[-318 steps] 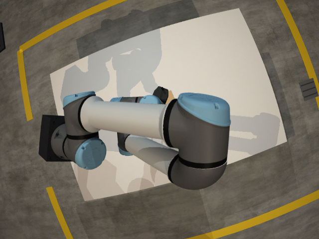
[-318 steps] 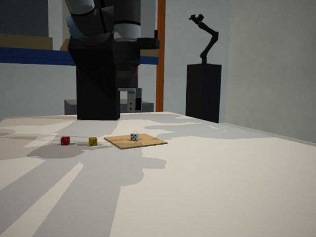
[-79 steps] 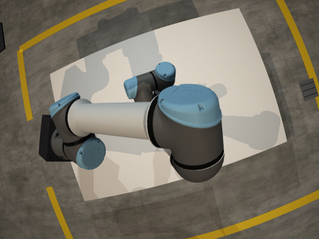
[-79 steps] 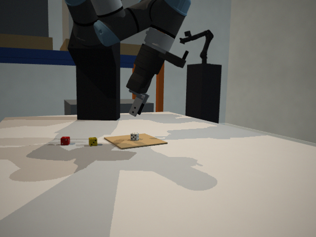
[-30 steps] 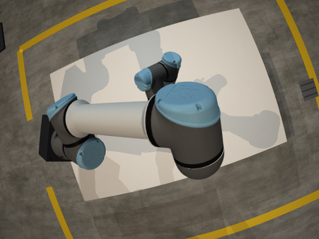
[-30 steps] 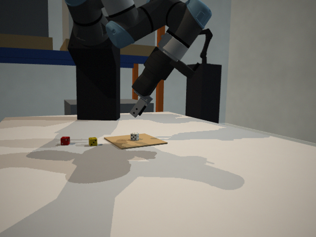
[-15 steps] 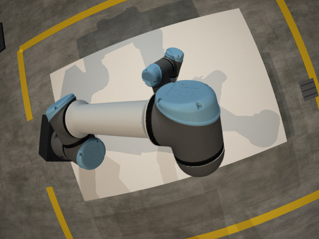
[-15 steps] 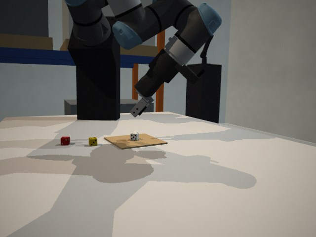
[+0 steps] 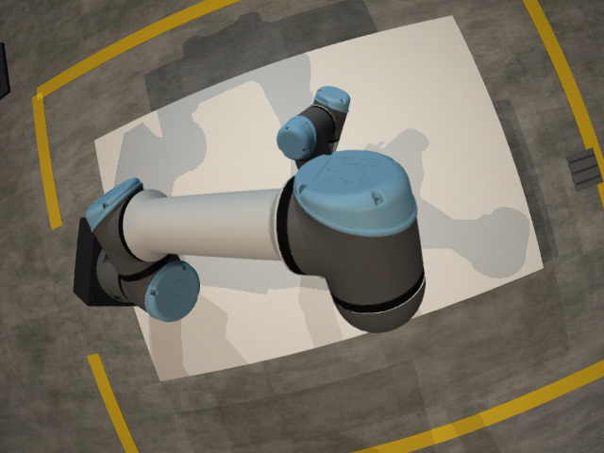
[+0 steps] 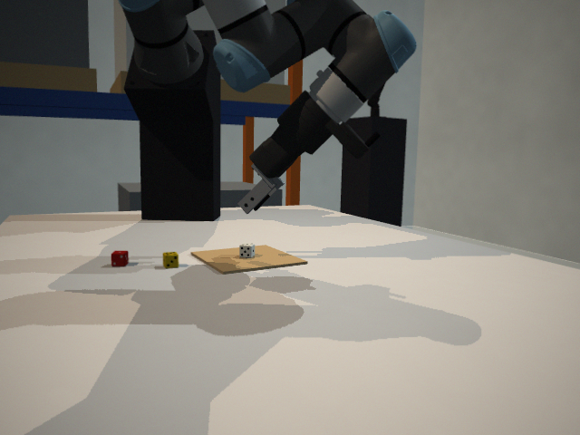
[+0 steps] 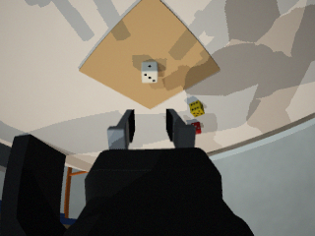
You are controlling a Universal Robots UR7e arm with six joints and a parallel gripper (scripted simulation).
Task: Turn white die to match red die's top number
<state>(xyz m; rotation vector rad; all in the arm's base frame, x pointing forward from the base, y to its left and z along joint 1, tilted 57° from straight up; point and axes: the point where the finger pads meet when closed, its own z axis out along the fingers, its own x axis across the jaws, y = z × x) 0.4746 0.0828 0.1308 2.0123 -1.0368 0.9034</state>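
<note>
The white die lies 10 mm behind my hand, 10 mm to the right of it and 80 mm below it. From my hand the other things lie so: yellow die (10 mm behind, 130 mm to the right, 90 mm below); red die (50 mm behind, 200 mm to the right, 90 mm below); tan mat (10 mm behind, 10 mm to the right, 90 mm below).
</note>
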